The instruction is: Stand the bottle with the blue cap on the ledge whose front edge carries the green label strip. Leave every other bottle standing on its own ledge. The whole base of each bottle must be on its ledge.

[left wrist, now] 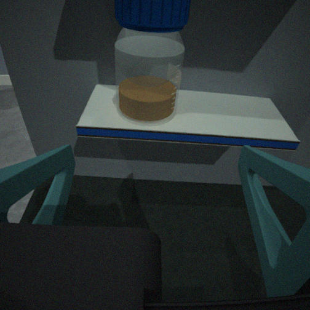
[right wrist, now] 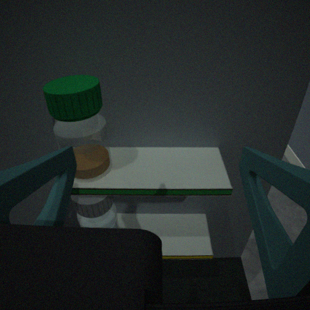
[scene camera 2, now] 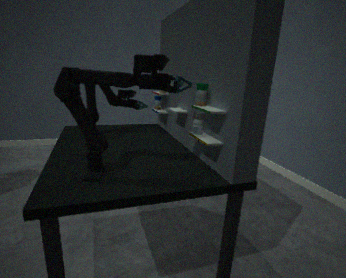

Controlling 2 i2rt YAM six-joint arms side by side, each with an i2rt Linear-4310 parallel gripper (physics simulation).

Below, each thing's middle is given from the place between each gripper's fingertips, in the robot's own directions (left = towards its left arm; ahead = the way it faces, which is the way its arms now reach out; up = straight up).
Right now the green-capped bottle [right wrist: 74, 101] is 12 cm ahead of my right hand, 8 cm to the left of it and 5 cm below it. The rest, counted from my right hand: yellow-strip ledge [right wrist: 181, 233]: 25 cm below, 12 cm ahead, 1 cm to the left; green-strip ledge [right wrist: 132, 167]: 12 cm ahead, 11 cm below, 1 cm to the left; pale-capped bottle [right wrist: 94, 211]: 19 cm below, 11 cm ahead, 8 cm to the left.
Right now my left hand is 10 cm short of the blue-strip ledge [left wrist: 209, 113], 4 cm to the left of it and 4 cm above it. The rest, counted from my left hand: yellow-strip ledge (7 cm ahead, 84 cm to the right, 4 cm below); then green-capped bottle (7 cm ahead, 77 cm to the right, 16 cm above); then pale-capped bottle (7 cm ahead, 77 cm to the right, 2 cm above).
